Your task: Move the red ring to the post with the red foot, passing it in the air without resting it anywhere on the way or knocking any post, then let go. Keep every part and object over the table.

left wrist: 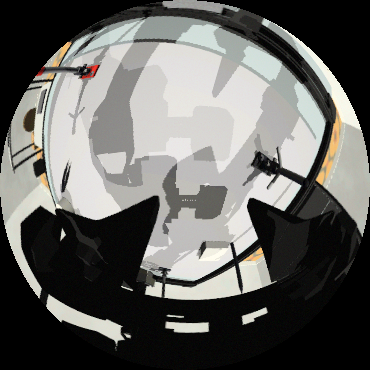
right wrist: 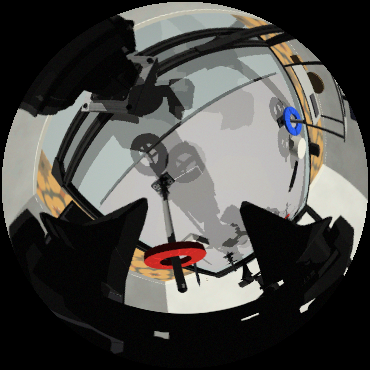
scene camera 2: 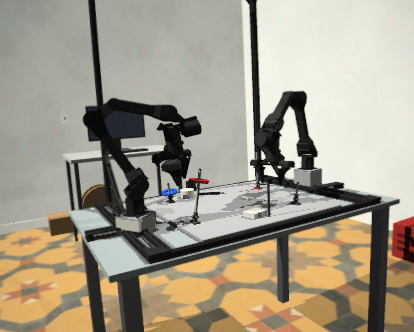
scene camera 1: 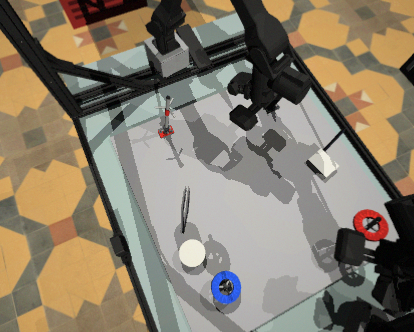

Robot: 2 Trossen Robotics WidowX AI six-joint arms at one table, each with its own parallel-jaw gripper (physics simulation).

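Pixels of known places: left gripper, fingertip midpoint: (left wrist: 205, 201) (right wrist: 250, 254) (scene camera 2: 271, 184) (scene camera 1: 259, 119); right gripper, fingertip midpoint: (right wrist: 196, 205) (scene camera 2: 181, 182); left arm's base, link origin: (scene camera 2: 307, 168) (scene camera 1: 166, 44); right arm's base, link origin: (left wrist: 140, 282) (right wrist: 113, 80) (scene camera 2: 135, 213).
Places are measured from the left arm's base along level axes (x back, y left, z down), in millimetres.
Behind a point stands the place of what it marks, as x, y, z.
The red ring (scene camera 1: 382, 227) {-752, 86, -71} (scene camera 2: 192, 180) {-767, 78, -71} (right wrist: 155, 256) {-762, 69, -73} lies level around a tall dark post (scene camera 2: 197, 205) {-748, 74, 23} (right wrist: 168, 217) {-746, 65, -8}, high above its foot. The post with the red foot (scene camera 1: 167, 121) {-225, -139, 9} stands upright, bare of rings; its red foot (scene camera 2: 256, 188) {-223, -145, 83} (left wrist: 90, 71) {-216, -135, 80} shows in the other views. It has thin crossbars and a red band. My right gripper (scene camera 2: 183, 176) {-766, 7, -56} (right wrist: 196, 205) {-766, 7, -56} is open and empty beside the upper part of the red ring's post; in scene camera 1 it is partly cut off. My left gripper (scene camera 2: 272, 175) (left wrist: 205, 201) {-362, 76, 9} is open and empty above the table, some way from the red-footed post.
A blue ring (scene camera 1: 215, 287) {-646, -276, 31} (scene camera 2: 164, 192) {-680, -264, 38} sits on a short post beside a white cylinder (scene camera 1: 192, 253) {-552, -277, 50} (right wrist: 301, 148) {-550, -275, 50}. Black tongs (scene camera 1: 185, 207) {-437, -229, 75} lie nearby. A white block (scene camera 1: 322, 162) {-556, 167, 65} (scene camera 2: 254, 213) {-585, 193, 65} stands by a thin rod (scene camera 2: 268, 197) {-531, 213, 13}. Another dark post (scene camera 2: 296, 195) {-327, 180, 49} (left wrist: 267, 164) {-323, 162, 61} stands near my left arm.
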